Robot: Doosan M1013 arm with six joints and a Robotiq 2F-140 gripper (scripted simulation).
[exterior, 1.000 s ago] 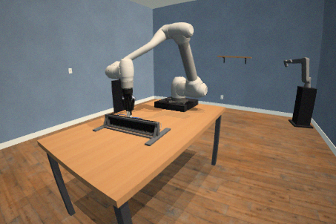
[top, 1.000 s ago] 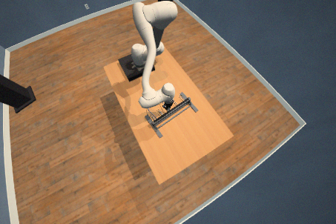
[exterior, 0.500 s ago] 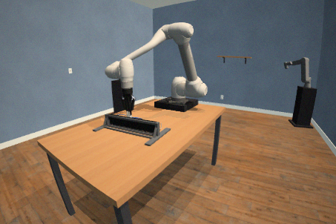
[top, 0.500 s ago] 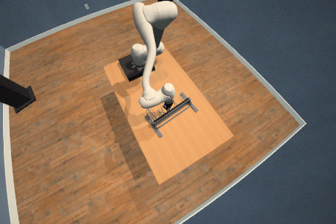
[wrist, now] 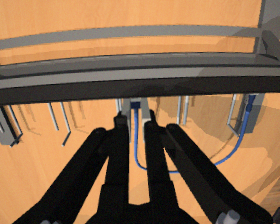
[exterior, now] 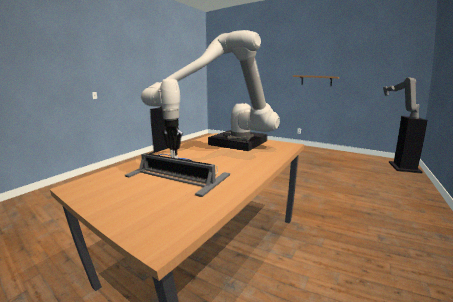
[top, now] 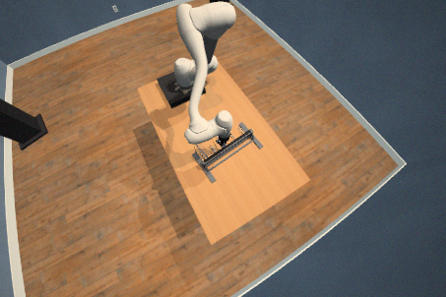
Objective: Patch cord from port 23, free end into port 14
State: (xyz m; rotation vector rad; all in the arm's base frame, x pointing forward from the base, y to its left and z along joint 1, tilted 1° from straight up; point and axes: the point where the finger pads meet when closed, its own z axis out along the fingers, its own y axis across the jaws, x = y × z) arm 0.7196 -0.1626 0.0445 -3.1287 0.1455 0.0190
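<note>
Right now the free end of patch cord is 1 cm ahead of my hand and 3 cm below it.
</note>
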